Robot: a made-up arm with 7 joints.
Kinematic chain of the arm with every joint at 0, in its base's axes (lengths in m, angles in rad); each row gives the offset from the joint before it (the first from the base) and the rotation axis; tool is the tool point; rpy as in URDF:
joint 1: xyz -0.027 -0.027 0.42 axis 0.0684 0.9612 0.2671
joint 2: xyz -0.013 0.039 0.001 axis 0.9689 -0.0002 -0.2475
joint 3: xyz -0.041 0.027 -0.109 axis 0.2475 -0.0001 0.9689
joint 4: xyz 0.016 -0.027 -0.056 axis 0.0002 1 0
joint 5: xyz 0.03 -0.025 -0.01 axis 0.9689 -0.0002 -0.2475
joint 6: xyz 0.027 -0.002 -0.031 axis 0.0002 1 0
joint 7: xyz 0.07 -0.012 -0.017 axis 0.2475 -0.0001 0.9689
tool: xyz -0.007 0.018 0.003 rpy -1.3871 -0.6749 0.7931
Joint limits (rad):
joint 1: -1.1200..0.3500
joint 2: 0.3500..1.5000
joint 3: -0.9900..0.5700
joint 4: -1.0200..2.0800
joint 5: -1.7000..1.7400
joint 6: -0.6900..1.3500
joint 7: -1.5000..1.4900
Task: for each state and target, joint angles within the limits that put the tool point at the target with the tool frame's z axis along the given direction. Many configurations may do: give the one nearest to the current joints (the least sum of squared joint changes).
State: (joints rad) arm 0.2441 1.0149 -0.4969 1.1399 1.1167 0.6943 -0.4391
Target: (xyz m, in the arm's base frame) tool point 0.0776 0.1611 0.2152 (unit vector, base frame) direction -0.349 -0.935 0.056
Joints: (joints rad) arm -0.4534 0.7816 -0.9153 1.1408 1.7400 0.7667 -0.1588
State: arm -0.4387 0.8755 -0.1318 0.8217 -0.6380 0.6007 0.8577
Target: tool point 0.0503 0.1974 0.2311 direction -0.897 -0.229 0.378
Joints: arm -0.1324 0.9503 0.0317 0.7031 -0.8211 -0.0990 0.3559
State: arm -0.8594 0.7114 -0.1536 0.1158 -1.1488 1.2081 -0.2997
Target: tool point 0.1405 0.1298 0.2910 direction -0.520 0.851 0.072
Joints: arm -0.4064 1.1306 0.2106 0.0886 -1.5327 1.0110 -0.1296
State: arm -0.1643 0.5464 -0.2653 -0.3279 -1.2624 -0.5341 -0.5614
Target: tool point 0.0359 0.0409 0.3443 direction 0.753 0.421 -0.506
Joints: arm -0.0955 0.8003 -0.2728 -0.8783 -1.2800 -0.6900 -0.9278
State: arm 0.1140 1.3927 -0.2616 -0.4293 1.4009 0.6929 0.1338
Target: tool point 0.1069 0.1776 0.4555 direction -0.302 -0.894 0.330
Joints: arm -0.0559 1.5000 0.1447 -0.2098 1.2727 0.8276 -0.8030
